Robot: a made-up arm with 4 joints.
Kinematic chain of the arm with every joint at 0, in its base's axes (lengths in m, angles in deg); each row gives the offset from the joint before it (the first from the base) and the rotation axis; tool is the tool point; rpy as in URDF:
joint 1: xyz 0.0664 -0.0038 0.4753 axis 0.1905 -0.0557 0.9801
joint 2: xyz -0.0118 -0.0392 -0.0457 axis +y
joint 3: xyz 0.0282 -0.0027 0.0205 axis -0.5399 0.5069 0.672
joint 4: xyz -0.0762 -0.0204 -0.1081 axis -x
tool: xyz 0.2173 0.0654 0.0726 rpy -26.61 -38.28 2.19
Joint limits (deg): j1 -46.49..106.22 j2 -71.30..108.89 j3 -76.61..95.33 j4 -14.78..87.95
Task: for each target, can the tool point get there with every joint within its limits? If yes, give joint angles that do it. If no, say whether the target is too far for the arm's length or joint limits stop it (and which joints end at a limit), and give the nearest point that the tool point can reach.
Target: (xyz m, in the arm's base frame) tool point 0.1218 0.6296 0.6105
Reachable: no: too far | nearest point 0.0957 0.2510 0.4994 | short by 0.395 m
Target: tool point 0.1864 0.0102 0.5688
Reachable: yes | joints 42.52 -36.96 -35.75 -1.32
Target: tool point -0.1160 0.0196 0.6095
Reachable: no: joint limits stop it (at a limit: joint 2, joint 3) | nearest point -0.1244 0.0233 0.5216 | short by 0.088 m
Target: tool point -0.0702 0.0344 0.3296
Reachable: yes | joints -18.64 63.22 63.50 40.29
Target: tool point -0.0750 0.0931 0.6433
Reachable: no: joint limits stop it (at a limit: joint 1, joint 2) | nearest point 0.0151 0.0994 0.5960 | short by 0.102 m
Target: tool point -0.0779 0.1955 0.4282
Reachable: no: joint limits stop it (at a limit: joint 1) | nearest point -0.0270 0.1841 0.4240 | short by 0.052 m
